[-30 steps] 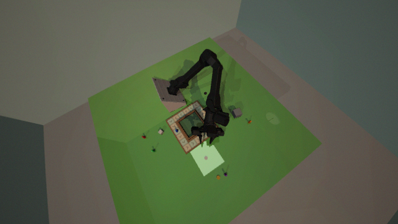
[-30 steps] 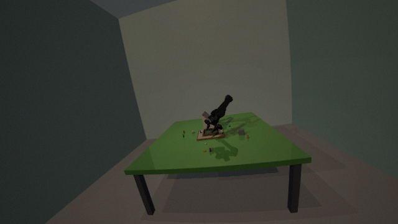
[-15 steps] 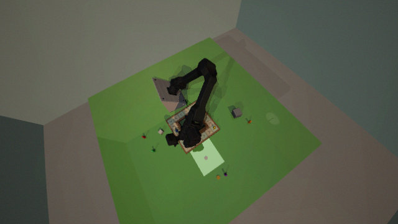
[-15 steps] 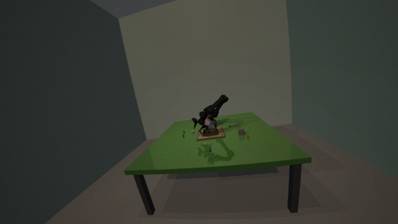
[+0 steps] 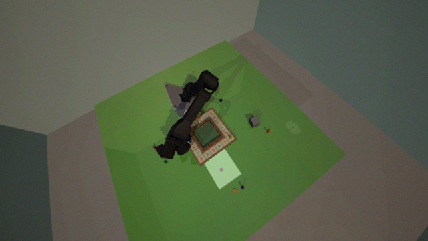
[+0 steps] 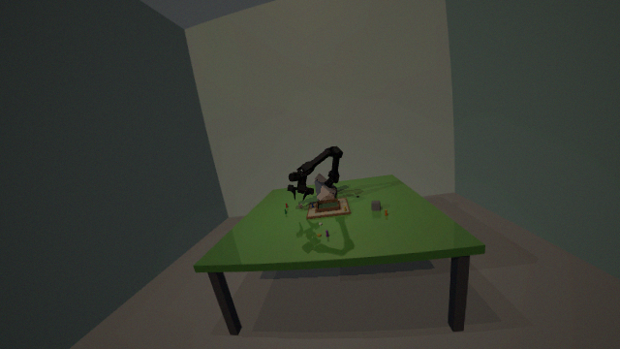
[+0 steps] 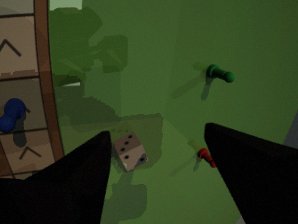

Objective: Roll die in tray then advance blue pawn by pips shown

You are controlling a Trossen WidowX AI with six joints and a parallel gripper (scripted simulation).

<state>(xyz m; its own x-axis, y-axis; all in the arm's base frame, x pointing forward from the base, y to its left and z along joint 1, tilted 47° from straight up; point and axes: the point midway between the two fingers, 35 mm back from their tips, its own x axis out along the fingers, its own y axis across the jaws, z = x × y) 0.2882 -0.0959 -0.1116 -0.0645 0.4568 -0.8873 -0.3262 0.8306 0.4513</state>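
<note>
Right now my gripper tip is 70 mm above the die, 60 mm past it and 20 mm to the left of it. The rest, counted from my gripper tip: red pawn 150 mm to the right, 80 mm behind, 60 mm below; blue pawn 90 mm to the left, 50 mm below, 20 mm behind; green pawn 100 mm to the right, 60 mm below, 40 mm ahead.
</note>
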